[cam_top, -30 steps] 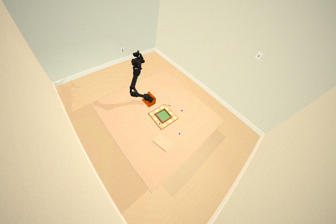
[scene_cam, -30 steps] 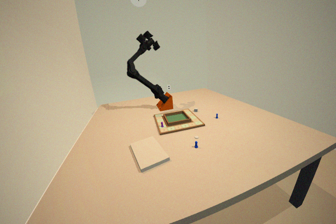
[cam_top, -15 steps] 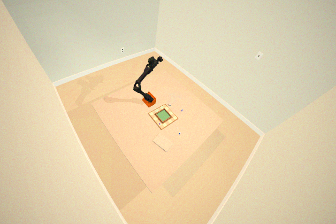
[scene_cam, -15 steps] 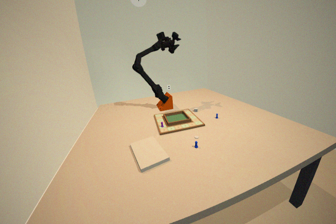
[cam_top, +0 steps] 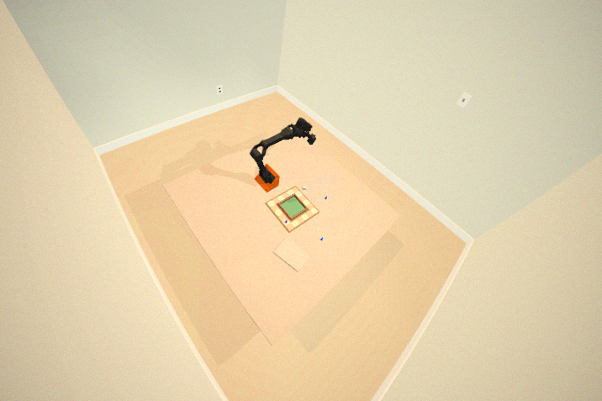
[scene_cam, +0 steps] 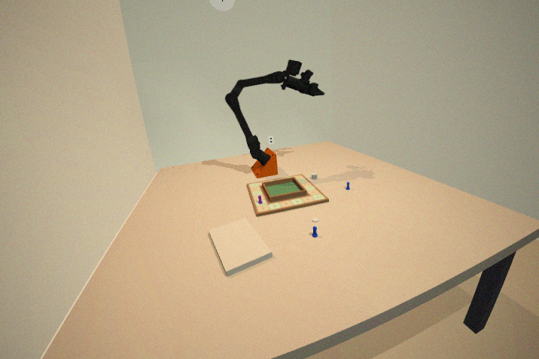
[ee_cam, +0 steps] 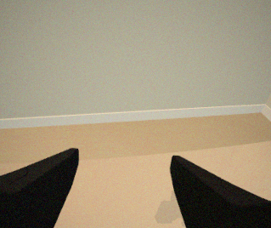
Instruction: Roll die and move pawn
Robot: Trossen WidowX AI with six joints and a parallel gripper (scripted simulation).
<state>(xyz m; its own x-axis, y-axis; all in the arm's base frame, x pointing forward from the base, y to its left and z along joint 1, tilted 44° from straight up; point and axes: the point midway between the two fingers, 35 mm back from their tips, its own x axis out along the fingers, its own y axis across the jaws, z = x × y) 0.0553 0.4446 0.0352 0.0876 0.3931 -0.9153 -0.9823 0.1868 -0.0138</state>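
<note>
Right now my gripper tip is 39 cm above the white die, 15 cm short of it and 14 cm to the left of it. The rest, counted from my gripper tip: green dice tray (39 cm below, 33 cm to the right, 22 cm ahead); white disc (46 cm ahead, 40 cm below, 31 cm to the right); purple pawn (45 cm to the right, 37 cm below, 28 cm ahead).
</note>
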